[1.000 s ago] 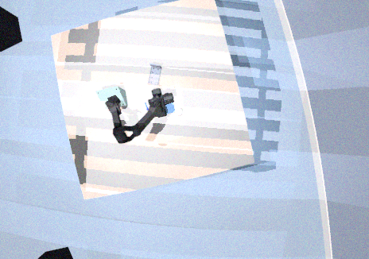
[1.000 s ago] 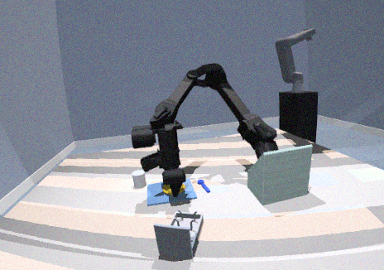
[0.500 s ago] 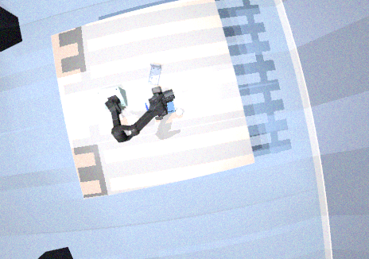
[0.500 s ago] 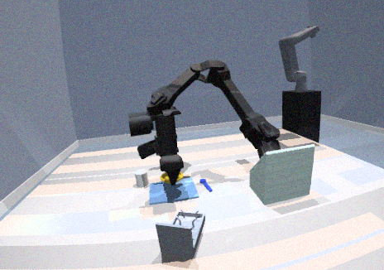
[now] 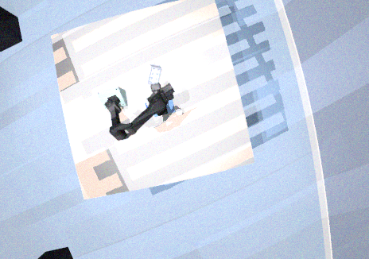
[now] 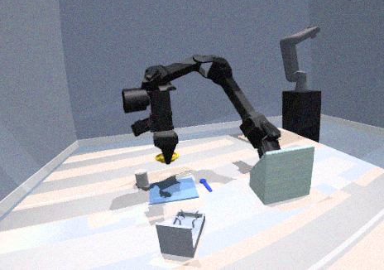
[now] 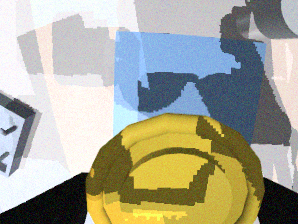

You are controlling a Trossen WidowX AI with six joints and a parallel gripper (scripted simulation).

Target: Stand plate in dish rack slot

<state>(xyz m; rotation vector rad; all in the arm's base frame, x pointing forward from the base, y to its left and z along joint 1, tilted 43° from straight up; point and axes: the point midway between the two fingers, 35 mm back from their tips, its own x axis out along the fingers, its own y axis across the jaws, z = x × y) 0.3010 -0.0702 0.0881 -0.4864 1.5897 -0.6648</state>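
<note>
Now: the grey dish rack 200 mm to the left of my gripper tip and 90 mm below it. Round my gripper tip: blue spoon: 120 mm behind, 10 mm to the right, 110 mm below; then blue mat: 10 mm behind, 20 mm to the right, 120 mm below; then yellow plate: 10 mm above.
</note>
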